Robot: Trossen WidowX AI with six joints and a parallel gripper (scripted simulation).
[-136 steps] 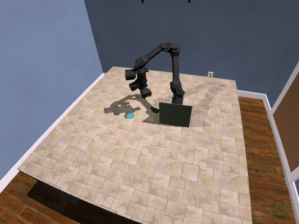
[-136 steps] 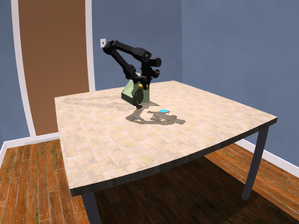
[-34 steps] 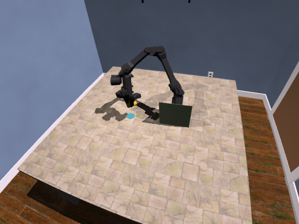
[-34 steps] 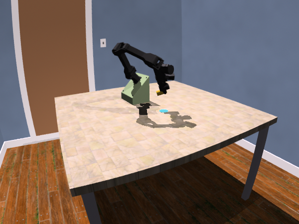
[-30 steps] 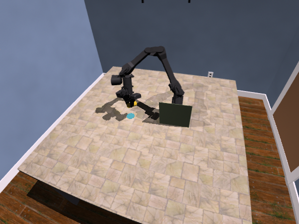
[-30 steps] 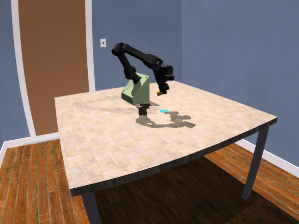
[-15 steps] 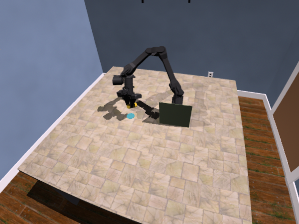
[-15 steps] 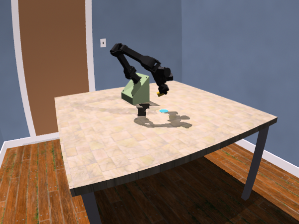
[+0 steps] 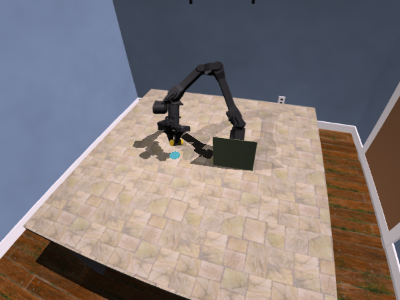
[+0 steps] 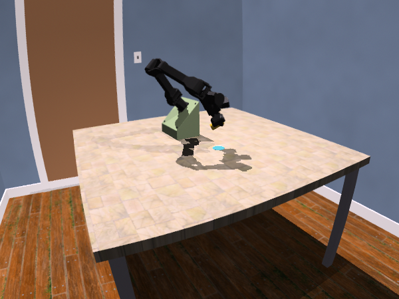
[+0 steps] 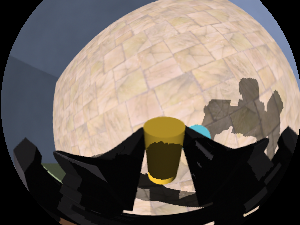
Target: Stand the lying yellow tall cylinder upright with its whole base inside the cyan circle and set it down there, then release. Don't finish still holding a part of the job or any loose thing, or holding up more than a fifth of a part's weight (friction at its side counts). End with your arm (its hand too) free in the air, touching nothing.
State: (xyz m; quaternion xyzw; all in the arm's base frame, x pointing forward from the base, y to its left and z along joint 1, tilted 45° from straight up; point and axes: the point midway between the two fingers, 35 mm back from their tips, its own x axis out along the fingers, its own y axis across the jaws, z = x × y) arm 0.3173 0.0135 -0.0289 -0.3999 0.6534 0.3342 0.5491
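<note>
The cyan circle is 14 cm below my hand, 2 cm ahead of it and 1 cm to the right of it. Round my hand: yellow tall cylinder 3 cm below, 1 cm behind.
</note>
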